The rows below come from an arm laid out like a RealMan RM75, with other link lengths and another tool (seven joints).
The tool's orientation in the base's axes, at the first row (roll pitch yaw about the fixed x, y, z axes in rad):
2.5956 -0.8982 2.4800
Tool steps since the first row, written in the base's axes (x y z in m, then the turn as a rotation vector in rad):
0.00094 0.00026 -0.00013 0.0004 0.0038 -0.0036
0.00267 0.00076 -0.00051 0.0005 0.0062 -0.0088
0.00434 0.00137 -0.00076 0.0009 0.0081 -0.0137
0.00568 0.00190 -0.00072 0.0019 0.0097 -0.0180
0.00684 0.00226 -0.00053 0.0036 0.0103 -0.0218
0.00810 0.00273 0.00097 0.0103 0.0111 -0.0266
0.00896 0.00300 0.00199 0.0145 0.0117 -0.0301
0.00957 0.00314 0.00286 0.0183 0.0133 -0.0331
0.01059 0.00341 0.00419 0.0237 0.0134 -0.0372
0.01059 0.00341 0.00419 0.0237 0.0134 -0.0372
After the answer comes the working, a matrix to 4 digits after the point.
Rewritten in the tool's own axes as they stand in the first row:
-0.00046 0.00086 0.00009 -0.0016 0.0008 0.0050
-0.00142 0.00242 0.00034 -0.0048 0.0002 0.0097
-0.00220 0.00401 0.00062 -0.0081 -0.0002 0.0138
-0.00263 0.00538 0.00076 -0.0113 -0.0001 0.0171
-0.00291 0.00657 0.00071 -0.0149 0.0004 0.0193
-0.00218 0.00832 0.00004 -0.0216 0.0048 0.0211
-0.00170 0.00949 -0.00047 -0.0262 0.0075 0.0226
-0.00127 0.01035 -0.00094 -0.0298 0.0104 0.0247
-0.00062 0.01176 -0.00164 -0.0356 0.0137 0.0259
-0.00062 0.01176 -0.00164 -0.0356 0.0137 0.0259

The tool's axes in the first row as the columns of a matrix, in the base's axes (rounded; the answer above uses it unrounded):
-0.4916 0.8455 -0.2084
0.3828 0.4248 0.8204
0.7822 0.3235 -0.5324

